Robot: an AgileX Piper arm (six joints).
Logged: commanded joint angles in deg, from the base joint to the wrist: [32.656 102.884 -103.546 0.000 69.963 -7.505]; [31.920 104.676 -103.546 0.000 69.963 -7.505]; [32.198 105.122 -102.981 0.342 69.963 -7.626]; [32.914 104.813 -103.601 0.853 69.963 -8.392]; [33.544 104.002 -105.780 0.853 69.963 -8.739]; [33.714 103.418 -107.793 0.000 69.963 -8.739]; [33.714 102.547 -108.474 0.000 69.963 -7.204]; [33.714 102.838 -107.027 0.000 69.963 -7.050]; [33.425 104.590 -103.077 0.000 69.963 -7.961]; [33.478 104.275 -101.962 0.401 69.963 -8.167]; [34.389 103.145 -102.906 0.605 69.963 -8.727]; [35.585 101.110 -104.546 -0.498 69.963 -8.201]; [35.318 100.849 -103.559 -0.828 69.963 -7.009]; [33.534 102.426 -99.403 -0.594 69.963 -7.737]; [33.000 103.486 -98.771 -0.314 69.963 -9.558]
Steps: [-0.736 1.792 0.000 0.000 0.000 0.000]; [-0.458 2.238 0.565 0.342 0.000 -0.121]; [0.258 1.929 -0.055 0.853 0.000 -0.887]; [0.888 1.118 -2.234 0.853 0.000 -1.234]; [1.058 0.534 -4.247 0.000 0.000 -1.234]; [1.058 -0.337 -4.928 0.000 0.000 0.301]; [1.058 -0.046 -3.481 0.000 0.000 0.455]; [0.769 1.706 0.469 0.000 0.000 -0.456]; [0.822 1.391 1.584 0.401 0.000 -0.662]; [1.733 0.261 0.640 0.605 0.000 -1.222]; [2.929 -1.774 -1.000 -0.498 0.000 -0.696]; [2.662 -2.035 -0.013 -0.828 0.000 0.496]; [0.878 -0.458 4.143 -0.594 0.000 -0.232]; [0.344 0.602 4.775 -0.314 0.000 -2.053]
